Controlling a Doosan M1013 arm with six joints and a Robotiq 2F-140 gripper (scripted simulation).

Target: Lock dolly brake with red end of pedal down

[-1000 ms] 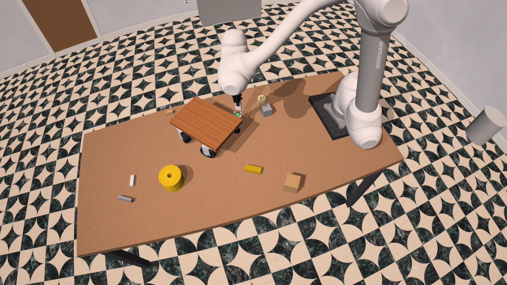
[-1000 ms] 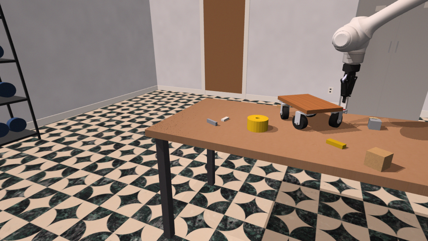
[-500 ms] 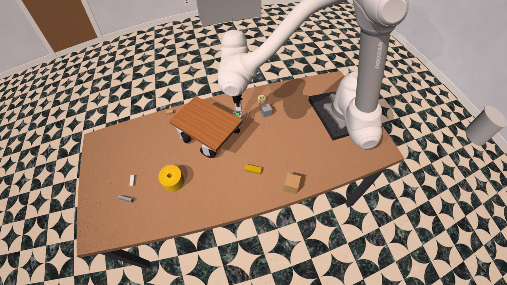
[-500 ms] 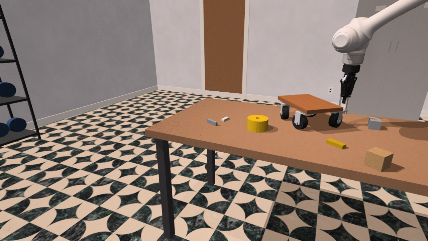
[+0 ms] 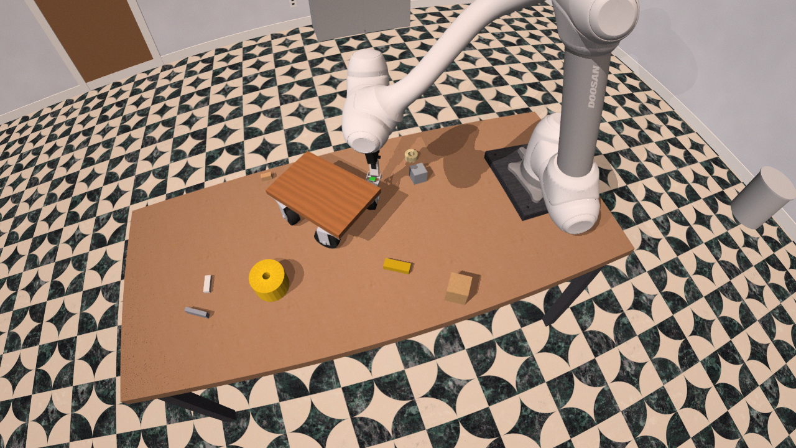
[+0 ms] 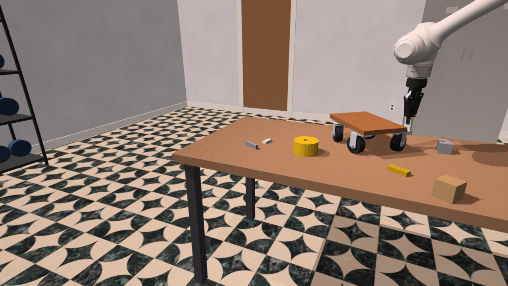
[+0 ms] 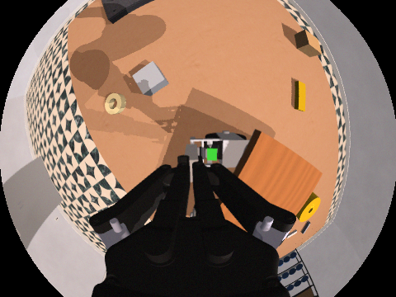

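My gripper is now 3 cm above the brake pedal, 1 cm to the right of it and 1 cm short of it. From my hand the other things lie so: tan ring 17 cm behind, 10 cm below, 9 cm to the right; grey cube 15 cm behind, 9 cm below, 1 cm to the left; yellow bar 30 cm to the left, 11 cm below, 6 cm ahead.
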